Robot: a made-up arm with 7 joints.
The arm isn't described. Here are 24 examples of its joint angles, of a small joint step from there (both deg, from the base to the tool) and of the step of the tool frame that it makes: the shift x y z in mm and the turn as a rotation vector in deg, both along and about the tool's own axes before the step.
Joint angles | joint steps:
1: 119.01 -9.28 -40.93 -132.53 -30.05 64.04 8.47 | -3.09 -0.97 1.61 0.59 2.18 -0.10 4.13
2: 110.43 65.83 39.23 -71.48 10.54 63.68 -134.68 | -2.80 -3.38 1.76 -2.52 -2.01 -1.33 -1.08
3: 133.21 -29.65 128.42 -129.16 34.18 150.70 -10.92 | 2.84 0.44 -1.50 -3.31 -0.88 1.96 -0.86
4: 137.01 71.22 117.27 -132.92 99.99 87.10 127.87 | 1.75 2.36 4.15 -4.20 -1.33 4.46 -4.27
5: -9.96 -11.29 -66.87 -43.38 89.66 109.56 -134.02 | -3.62 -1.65 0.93 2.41 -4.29 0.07 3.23
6: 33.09 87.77 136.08 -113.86 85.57 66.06 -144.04 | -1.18 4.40 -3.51 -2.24 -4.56 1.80 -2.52
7: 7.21 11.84 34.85 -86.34 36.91 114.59 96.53 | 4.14 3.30 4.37 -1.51 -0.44 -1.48 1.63
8: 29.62 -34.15 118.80 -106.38 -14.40 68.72 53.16 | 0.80 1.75 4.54 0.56 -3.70 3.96 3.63
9: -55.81 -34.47 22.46 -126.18 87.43 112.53 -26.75 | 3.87 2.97 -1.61 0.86 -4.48 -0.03 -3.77
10: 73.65 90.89 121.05 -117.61 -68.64 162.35 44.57 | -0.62 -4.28 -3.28 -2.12 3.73 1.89 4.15
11: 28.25 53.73 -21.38 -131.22 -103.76 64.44 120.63 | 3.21 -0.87 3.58 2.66 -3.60 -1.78 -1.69
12: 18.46 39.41 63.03 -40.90 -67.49 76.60 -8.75 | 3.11 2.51 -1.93 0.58 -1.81 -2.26 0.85
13: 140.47 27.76 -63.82 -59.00 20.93 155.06 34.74 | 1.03 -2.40 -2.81 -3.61 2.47 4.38 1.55
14: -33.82 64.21 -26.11 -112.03 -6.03 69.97 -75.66 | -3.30 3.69 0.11 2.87 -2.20 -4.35 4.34
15: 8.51 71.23 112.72 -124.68 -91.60 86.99 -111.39 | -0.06 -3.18 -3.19 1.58 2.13 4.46 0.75
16: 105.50 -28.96 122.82 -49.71 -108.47 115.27 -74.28 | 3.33 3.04 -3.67 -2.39 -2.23 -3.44 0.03
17: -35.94 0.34 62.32 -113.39 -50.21 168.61 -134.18 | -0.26 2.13 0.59 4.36 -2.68 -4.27 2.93
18: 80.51 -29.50 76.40 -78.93 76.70 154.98 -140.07 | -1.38 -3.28 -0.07 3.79 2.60 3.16 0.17
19: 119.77 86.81 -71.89 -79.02 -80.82 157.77 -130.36 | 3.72 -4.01 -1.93 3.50 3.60 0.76 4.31
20: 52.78 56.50 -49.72 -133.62 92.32 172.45 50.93 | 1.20 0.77 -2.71 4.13 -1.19 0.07 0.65
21: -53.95 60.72 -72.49 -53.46 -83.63 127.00 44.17 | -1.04 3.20 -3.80 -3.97 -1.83 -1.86 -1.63
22: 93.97 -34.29 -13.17 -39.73 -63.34 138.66 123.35 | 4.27 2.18 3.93 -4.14 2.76 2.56 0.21
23: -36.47 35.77 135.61 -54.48 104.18 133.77 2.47 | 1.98 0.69 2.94 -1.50 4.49 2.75 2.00
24: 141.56 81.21 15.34 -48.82 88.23 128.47 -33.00 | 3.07 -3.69 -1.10 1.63 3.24 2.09 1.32
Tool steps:
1: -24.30 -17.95 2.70 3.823 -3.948 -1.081
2: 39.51 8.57 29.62 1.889 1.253 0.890
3: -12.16 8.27 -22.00 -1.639 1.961 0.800
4: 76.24 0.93 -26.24 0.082 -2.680 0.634
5: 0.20 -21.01 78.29 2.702 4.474 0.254
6: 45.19 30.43 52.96 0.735 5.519 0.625
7: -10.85 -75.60 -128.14 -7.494 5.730 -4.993
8: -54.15 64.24 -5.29 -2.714 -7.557 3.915
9: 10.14 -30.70 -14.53 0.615 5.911 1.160
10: -23.63 -15.24 -43.94 2.748 0.528 -6.416
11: 51.82 -11.63 87.59 0.779 -8.425 -2.096
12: 56.87 -5.49 -31.59 1.666 3.566 -0.900
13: -11.16 -42.38 48.29 -0.261 -6.248 -3.012
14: -33.69 -49.69 -9.89 7.092 -3.485 -1.577
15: -0.29 -12.58 -28.82 -0.945 -1.383 -0.825
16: 18.86 -0.06 -53.24 4.885 0.373 2.162
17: -19.85 17.47 -20.19 2.961 -1.819 -0.730
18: 18.36 -30.75 50.12 -3.587 4.237 -1.563
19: 13.31 137.91 -43.77 8.764 -5.309 -9.754
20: -0.62 56.15 -9.76 4.400 0.121 2.312
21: 8.81 59.70 -78.42 -5.033 8.619 4.759
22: -83.63 -18.20 -43.31 4.200 8.534 -8.228
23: -33.48 -47.94 -0.17 5.472 -7.084 -5.254
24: 64.31 52.60 -57.26 0.409 -0.776 3.407
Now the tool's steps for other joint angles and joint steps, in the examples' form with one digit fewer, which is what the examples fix.
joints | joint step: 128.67 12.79 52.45 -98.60 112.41 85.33 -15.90 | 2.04 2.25 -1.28 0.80 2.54 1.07 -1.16
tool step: -6.7 -13.4 21.9 1.64 -2.53 2.67
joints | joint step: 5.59 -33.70 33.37 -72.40 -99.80 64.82 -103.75 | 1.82 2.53 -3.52 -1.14 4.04 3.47 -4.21
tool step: 24.4 -62.8 19.9 -6.24 3.74 7.01
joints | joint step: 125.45 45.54 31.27 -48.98 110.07 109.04 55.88 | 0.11 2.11 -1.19 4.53 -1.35 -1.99 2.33
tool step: -9.6 33.4 -8.1 -1.05 1.44 -0.17
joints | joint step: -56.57 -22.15 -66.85 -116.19 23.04 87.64 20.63 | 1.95 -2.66 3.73 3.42 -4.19 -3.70 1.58
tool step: 12.5 79.6 -44.0 -4.89 5.25 1.19
